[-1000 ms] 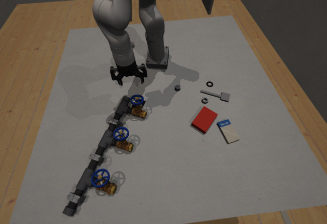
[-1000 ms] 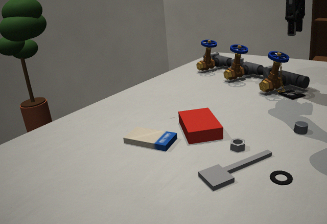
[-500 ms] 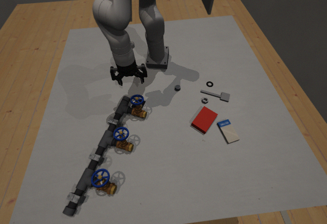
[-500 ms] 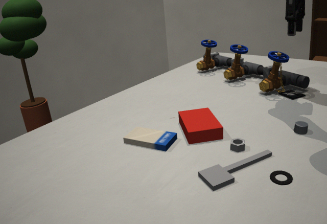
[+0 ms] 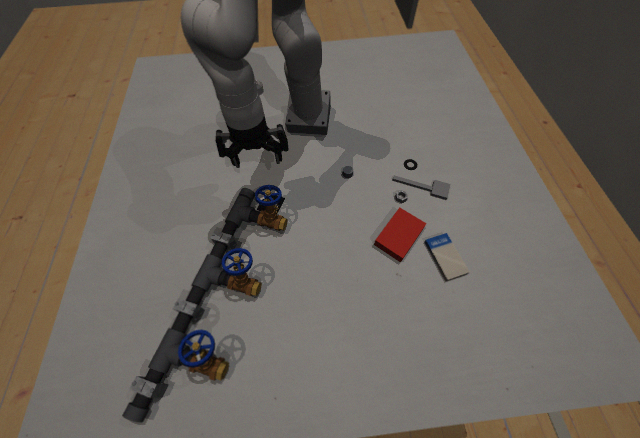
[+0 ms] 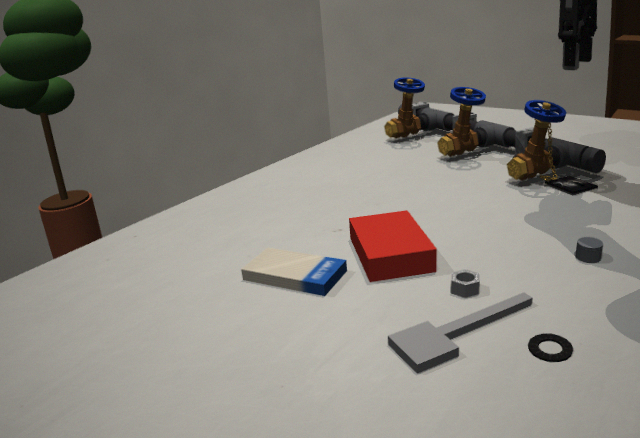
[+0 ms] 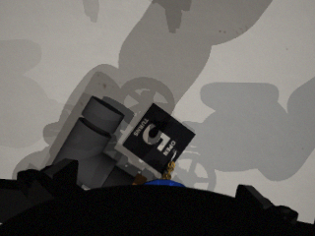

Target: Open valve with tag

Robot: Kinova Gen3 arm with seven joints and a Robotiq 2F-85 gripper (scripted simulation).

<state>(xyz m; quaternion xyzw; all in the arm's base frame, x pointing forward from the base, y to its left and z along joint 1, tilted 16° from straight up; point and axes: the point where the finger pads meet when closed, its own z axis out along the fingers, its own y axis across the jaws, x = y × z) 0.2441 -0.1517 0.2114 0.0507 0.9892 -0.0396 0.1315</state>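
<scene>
The black tag is 10 mm to the left of my hand and 200 mm below it. Also, from my hand: red block (180 mm ahead, 320 mm to the left, 180 mm below); small grey cylinder (50 mm behind, 240 mm to the left, 190 mm below); grey paddle-shaped tool (50 mm ahead, 450 mm to the left, 190 mm below).
</scene>
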